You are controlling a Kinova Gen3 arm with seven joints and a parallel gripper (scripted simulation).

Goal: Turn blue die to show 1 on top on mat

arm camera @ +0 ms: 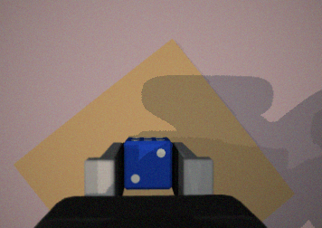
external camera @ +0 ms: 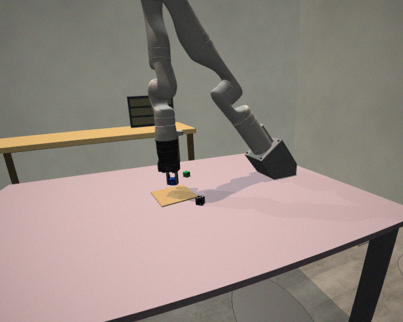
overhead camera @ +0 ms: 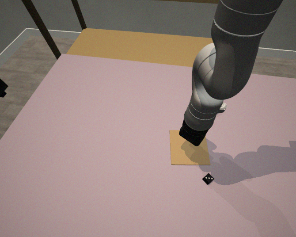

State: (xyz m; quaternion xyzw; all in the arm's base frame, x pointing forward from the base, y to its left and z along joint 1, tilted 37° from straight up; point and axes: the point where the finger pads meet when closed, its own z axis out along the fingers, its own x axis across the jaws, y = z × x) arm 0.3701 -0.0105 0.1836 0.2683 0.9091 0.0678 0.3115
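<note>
My gripper is now 5 cm above the tan mat, 2 cm to the right of it and 1 cm short of it. From my hand the other things lie so: blue die (1 cm below); black die (13 cm to the left, 6 cm behind, 4 cm below); green die (15 cm to the right, 11 cm behind, 4 cm below).
</note>
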